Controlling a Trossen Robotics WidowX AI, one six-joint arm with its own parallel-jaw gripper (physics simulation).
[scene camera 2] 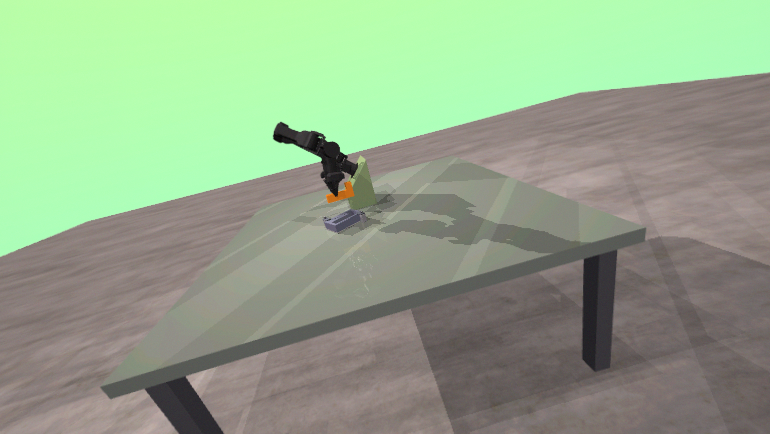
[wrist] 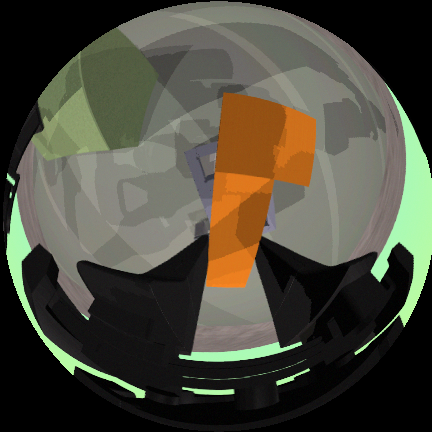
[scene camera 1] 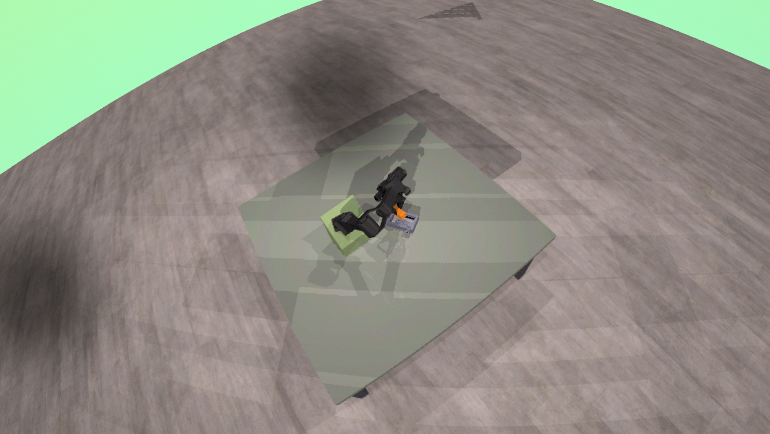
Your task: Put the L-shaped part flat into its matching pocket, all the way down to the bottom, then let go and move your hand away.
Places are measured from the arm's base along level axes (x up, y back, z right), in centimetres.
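Pixels of known places: gripper, fingertip midpoint: (scene camera 2: 335, 196) (wrist: 231, 241) (scene camera 1: 398, 212); arm's base, origin of the base link: (scene camera 2: 354, 170) (scene camera 1: 339, 223).
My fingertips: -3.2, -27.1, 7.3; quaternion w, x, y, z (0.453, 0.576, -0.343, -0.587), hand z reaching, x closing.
Observation:
For each thing: its middle in the pictures, then the offset to it from my fingertips, as dx, dy, dz. Level surfaces: height alone.
- orange L-shaped part, body centre: (wrist: 237, 224) (scene camera 2: 339, 192) (scene camera 1: 394, 208) +1.1, +0.7, -1.9
- grey-violet pocket tray, body centre: (wrist: 236, 191) (scene camera 2: 344, 219) (scene camera 1: 402, 220) -10.0, -2.1, -1.1
- table, its level: dx -12.4
The orange L-shaped part (scene camera 1: 400, 213) (scene camera 2: 340, 195) (wrist: 245, 200) is held in the air above the tray, with a visible gap below it in scene camera 2. My gripper (scene camera 2: 336, 195) (wrist: 231, 241) is shut on its long arm; the short arm points to the right at the top in the wrist view. The grey-violet pocket tray (scene camera 1: 411, 230) (scene camera 2: 337, 226) (wrist: 199, 181) lies on the table under the part. In the wrist view the part covers much of the tray, so the matching pocket is largely hidden.
A green wedge-shaped block (scene camera 1: 345, 245) (scene camera 2: 363, 188) (wrist: 117, 85) stands on the table (scene camera 1: 388, 334) (scene camera 2: 301, 291) beside the tray, at the arm's base. A faint, glassy, nearly transparent thing (scene camera 2: 362, 266) shows on the table near the tray.

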